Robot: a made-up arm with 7 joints.
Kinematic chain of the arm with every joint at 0, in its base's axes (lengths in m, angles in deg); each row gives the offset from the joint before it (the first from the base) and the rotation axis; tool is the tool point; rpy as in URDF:
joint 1: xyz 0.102 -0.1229 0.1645 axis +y
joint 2: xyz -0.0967 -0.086 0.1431 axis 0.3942 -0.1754 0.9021
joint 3: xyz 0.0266 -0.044 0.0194 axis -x
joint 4: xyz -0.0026 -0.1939 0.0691 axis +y
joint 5: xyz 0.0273 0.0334 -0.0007 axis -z
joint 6: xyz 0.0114 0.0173 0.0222 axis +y
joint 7: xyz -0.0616 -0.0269 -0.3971 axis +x
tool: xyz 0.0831 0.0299 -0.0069 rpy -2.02 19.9 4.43
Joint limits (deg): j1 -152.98..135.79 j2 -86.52..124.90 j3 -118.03..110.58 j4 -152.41..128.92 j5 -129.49..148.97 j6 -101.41..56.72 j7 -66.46..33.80
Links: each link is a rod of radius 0.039 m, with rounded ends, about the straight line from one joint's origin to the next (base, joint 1, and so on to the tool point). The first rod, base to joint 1, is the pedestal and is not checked.
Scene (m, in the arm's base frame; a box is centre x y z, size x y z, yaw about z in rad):
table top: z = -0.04
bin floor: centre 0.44 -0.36 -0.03 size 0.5 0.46 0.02 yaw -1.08
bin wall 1: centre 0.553 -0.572 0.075 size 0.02 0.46 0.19 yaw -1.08
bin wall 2: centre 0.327 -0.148 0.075 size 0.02 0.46 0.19 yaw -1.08
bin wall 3: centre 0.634 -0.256 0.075 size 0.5 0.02 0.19 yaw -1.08
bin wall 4: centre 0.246 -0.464 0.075 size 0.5 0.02 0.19 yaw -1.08
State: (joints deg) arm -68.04 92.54 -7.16 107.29 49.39 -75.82 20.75
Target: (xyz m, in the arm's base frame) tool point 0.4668 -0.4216 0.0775
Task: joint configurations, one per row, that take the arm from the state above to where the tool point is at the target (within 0.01 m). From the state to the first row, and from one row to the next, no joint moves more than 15 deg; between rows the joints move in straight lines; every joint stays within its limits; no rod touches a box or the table.
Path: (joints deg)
1: -56.66 86.55 -9.51 110.09 54.30 -75.45 17.10
2: -45.28 80.57 -11.85 112.89 59.22 -75.08 13.45
3: -33.91 74.58 -14.20 115.69 64.13 -74.71 9.80
4: -22.53 68.59 -16.54 118.49 69.05 -74.34 6.15

